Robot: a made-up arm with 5 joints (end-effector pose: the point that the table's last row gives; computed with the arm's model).
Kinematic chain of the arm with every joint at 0, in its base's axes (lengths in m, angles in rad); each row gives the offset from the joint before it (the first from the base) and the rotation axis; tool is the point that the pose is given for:
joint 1: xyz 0 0 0.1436 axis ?
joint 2: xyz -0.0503 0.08 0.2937 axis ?
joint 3: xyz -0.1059 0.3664 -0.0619 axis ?
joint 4: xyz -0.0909 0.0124 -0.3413 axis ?
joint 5: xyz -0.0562 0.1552 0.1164 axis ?
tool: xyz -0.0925 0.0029 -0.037
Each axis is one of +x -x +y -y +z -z.
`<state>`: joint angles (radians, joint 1 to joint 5).
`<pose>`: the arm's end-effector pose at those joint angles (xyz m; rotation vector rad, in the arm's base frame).
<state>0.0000 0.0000 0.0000 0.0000 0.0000</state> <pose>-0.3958 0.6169 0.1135 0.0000 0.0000 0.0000</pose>
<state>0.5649 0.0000 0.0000 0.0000 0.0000</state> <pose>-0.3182 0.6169 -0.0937 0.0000 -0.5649 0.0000</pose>
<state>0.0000 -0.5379 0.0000 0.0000 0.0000</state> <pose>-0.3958 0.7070 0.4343 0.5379 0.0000 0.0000</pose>
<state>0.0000 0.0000 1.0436 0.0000 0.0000</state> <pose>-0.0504 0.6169 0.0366 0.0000 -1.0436 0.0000</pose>
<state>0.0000 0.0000 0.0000 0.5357 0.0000</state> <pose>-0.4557 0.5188 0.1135 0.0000 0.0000 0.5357</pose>
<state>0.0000 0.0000 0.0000 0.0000 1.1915</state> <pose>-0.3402 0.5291 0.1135 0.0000 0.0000 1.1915</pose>
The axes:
joint 1: -y
joint 2: -x
joint 3: -y
joint 4: +z
joint 5: +z

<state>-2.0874 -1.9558 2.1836 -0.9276 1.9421</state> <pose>0.5513 -0.1282 -0.2705 -0.8513 0.4079 -0.7245</pose>
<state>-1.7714 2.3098 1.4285 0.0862 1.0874</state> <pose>0.1462 -0.4379 0.0375 -0.1711 -0.1208 -2.7823</pose>
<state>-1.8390 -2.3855 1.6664 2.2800 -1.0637</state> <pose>0.5194 0.1380 -0.1280 -0.2547 0.2598 -1.1483</pose>
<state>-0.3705 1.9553 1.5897 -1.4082 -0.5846</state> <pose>0.0161 -0.0895 -0.1019 0.0377 -1.1927 -0.0224</pose>
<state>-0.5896 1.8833 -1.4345 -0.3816 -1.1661</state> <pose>-0.5260 -0.1287 0.1255 2.7376 0.4953 1.4220</pose>
